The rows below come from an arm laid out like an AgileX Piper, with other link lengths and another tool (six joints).
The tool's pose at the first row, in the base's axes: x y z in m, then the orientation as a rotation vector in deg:
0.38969, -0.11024, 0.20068, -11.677, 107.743, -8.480
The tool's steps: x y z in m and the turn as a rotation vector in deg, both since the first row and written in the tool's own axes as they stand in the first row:
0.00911, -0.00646, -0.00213, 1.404, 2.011, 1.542
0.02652, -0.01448, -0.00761, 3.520, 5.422, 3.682
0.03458, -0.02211, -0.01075, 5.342, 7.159, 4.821
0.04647, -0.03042, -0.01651, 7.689, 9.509, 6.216
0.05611, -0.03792, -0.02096, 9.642, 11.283, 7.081
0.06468, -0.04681, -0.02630, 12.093, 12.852, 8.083
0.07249, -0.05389, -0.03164, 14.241, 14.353, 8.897
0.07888, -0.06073, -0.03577, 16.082, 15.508, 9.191
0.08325, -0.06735, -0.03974, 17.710, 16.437, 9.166
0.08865, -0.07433, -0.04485, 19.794, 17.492, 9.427
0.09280, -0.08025, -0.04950, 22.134, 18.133, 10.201
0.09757, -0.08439, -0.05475, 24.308, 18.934, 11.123
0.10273, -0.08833, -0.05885, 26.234, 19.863, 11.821
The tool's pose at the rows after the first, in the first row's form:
0.38532, -0.11850, 0.19421, -9.167, 109.694, -8.999
0.37533, -0.13007, 0.18141, -5.478, 112.942, -9.962
0.37039, -0.13925, 0.17647, -3.003, 114.464, -11.128
0.36184, -0.14991, 0.16893, 0.162, 116.480, -12.705
0.35517, -0.15931, 0.16291, 2.525, 117.926, -14.210
0.34807, -0.16982, 0.15844, 5.379, 119.041, -16.073
0.34109, -0.17841, 0.15431, 7.850, 120.096, -17.777
0.33567, -0.18646, 0.15106, 9.575, 120.833, -19.512
0.33101, -0.19386, 0.14960, 10.820, 121.367, -21.240
0.32497, -0.20184, 0.14761, 12.694, 121.895, -23.226
0.31968, -0.20851, 0.14642, 15.211, 121.925, -25.021
0.31351, -0.21357, 0.14448, 17.783, 122.112, -26.576
0.30830, -0.21853, 0.14178, 19.985, 122.455, -28.078

